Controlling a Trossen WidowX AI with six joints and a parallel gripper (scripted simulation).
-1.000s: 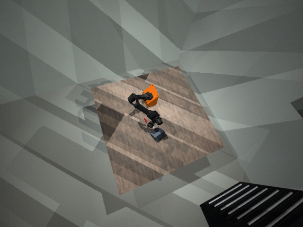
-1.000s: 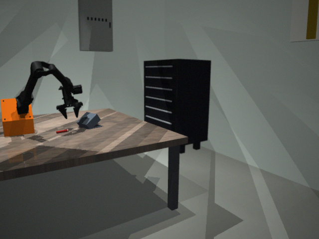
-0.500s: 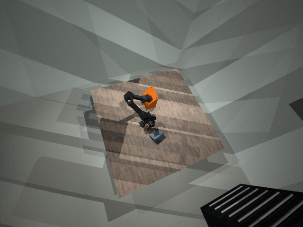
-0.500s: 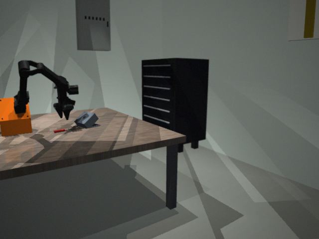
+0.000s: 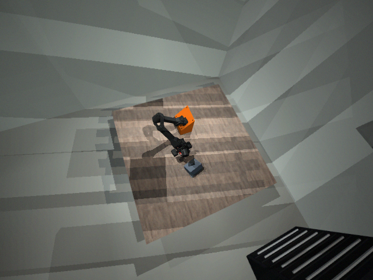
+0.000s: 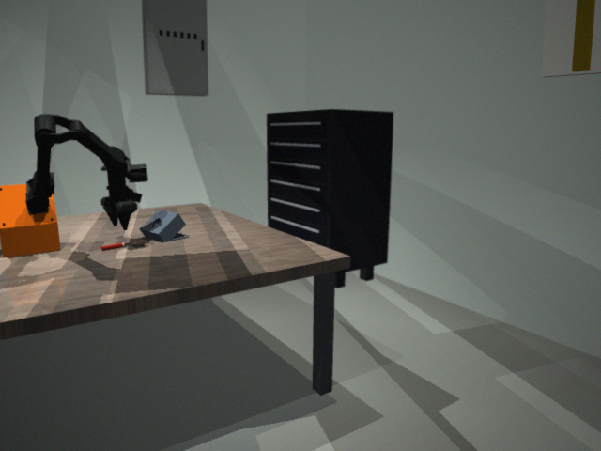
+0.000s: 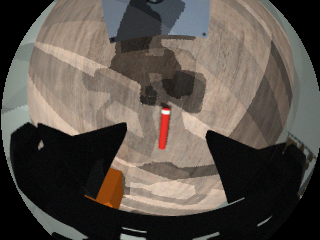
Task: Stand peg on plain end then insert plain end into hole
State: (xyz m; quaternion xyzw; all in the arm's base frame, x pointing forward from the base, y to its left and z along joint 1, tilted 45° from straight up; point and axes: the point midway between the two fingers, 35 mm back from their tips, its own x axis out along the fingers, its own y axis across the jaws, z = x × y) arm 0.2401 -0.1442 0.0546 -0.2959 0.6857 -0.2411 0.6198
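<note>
The red peg is 60 mm below my gripper tip and 10 mm behind it. Also, from my gripper tip: blue-grey sloped panel (170 mm ahead, 50 mm to the left, 20 mm below).
</note>
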